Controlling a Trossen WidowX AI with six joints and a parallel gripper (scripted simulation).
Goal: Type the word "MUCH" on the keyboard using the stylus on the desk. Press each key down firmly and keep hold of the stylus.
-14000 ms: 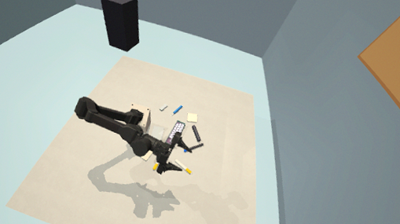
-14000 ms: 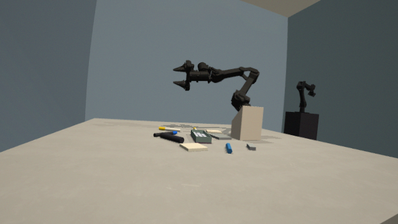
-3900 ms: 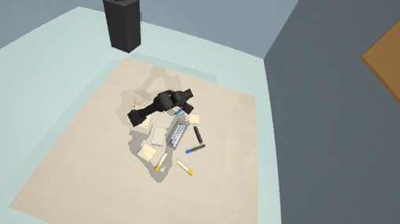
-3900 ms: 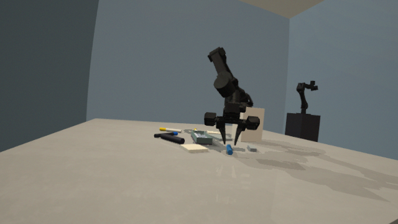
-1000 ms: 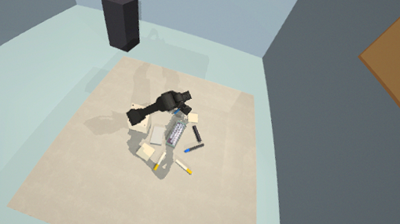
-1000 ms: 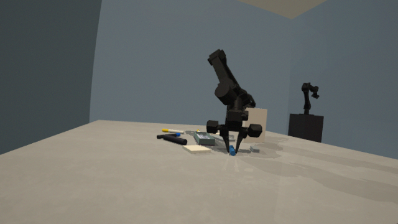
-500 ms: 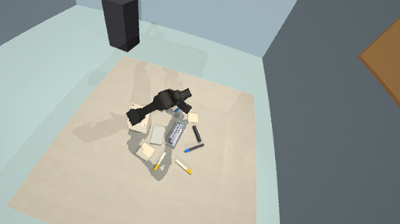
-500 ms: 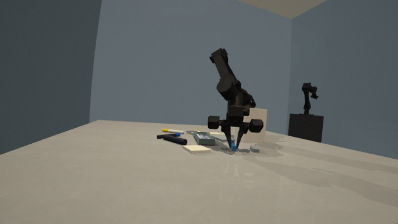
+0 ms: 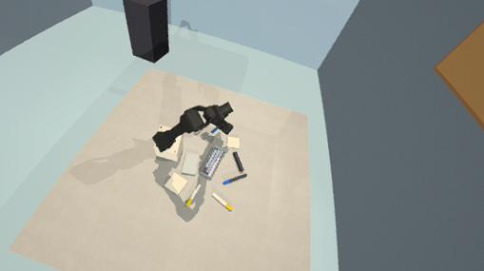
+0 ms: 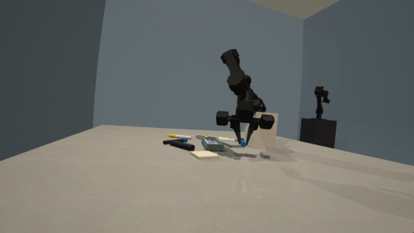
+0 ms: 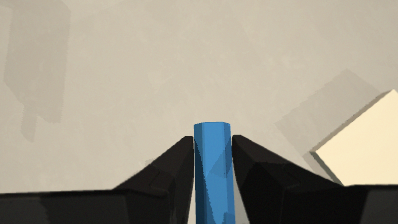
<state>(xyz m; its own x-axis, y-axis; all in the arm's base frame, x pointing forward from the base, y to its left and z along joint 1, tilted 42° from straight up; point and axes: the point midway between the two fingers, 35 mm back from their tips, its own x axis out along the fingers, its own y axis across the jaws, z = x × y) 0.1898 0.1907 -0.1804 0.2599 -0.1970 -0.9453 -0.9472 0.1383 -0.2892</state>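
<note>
My gripper tip is now 7 cm to the left of the blue hexagonal stylus and 2 cm past it. Round my gripper tip: black cylinder: 18 cm ahead, 16 cm to the right, 4 cm below; notepad: 11 cm ahead, 5 cm to the right, 5 cm below; small grey block: 11 cm behind, 7 cm to the right, 5 cm below.
</note>
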